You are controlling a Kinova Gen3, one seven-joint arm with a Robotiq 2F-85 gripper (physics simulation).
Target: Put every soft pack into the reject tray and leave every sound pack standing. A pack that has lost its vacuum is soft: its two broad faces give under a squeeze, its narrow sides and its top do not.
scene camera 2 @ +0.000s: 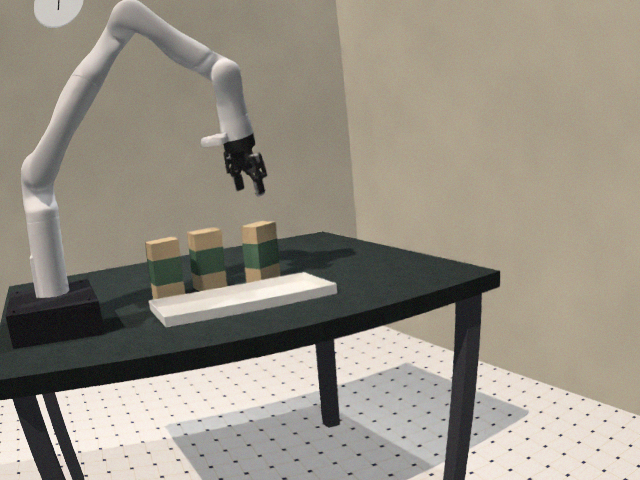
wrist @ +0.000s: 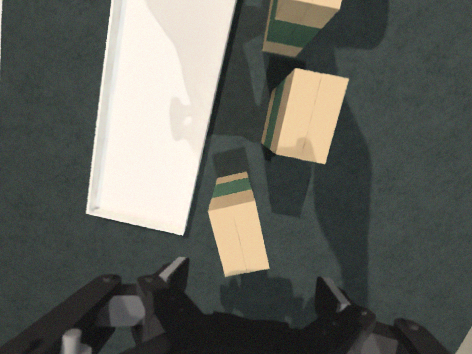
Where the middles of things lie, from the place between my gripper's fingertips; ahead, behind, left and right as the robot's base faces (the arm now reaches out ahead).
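Measured from the white reject tray [scene camera 2: 237,299], my hand is 210 mm above it, 160 mm to the left of it and 90 mm past it.
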